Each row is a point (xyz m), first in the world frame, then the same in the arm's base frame.
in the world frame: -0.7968 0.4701 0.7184
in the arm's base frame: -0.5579 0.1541 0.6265
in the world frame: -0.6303 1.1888 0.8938
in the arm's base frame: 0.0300 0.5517 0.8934
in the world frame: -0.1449 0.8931 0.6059
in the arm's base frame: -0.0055 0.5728 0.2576
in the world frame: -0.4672 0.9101 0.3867
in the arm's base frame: -0.3208 0.7192 0.4348
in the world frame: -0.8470 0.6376 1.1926
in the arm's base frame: -0.2178 -0.0625 0.9312
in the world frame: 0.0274 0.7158 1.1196
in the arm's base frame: 0.3082 0.0970 0.2429
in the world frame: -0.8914 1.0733 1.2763
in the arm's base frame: 0.0375 0.1857 1.1996
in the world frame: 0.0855 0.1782 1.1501
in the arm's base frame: 0.0744 -0.3027 -0.0379
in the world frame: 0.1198 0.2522 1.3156
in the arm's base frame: 0.2327 -0.3642 0.0344
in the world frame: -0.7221 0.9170 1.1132
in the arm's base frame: -0.0404 0.1992 0.9286
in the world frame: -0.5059 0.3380 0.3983
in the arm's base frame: -0.6426 0.3023 0.2077
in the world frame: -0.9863 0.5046 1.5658
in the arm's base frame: -0.1517 -0.4270 1.1289
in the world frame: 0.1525 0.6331 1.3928
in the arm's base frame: 0.5014 -0.1457 0.2137
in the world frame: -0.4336 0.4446 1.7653
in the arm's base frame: 0.2679 -0.5762 0.7410
